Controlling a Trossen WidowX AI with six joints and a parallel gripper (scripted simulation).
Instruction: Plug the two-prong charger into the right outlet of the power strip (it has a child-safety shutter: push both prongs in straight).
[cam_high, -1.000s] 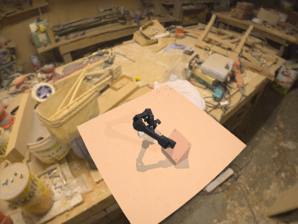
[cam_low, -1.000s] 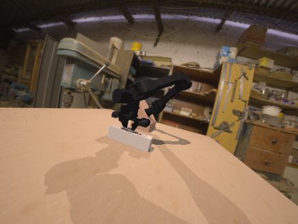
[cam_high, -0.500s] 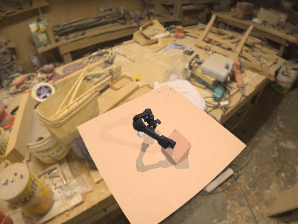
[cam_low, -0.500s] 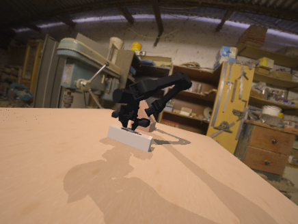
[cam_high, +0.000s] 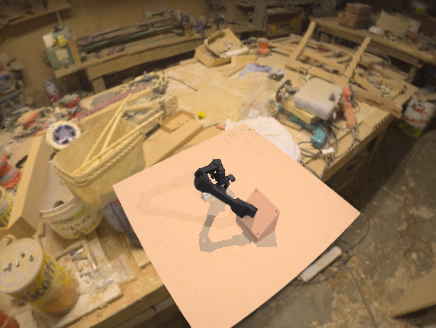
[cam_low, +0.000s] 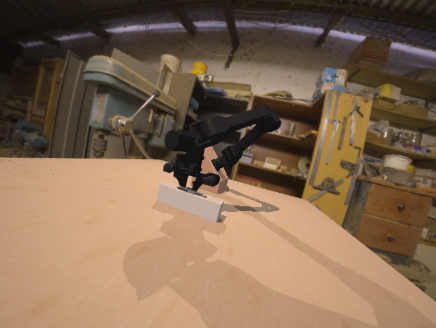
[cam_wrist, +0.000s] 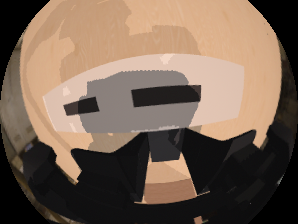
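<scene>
Right now the two-prong charger is 2 cm ahead of my gripper tip and 1 cm above it.
</scene>
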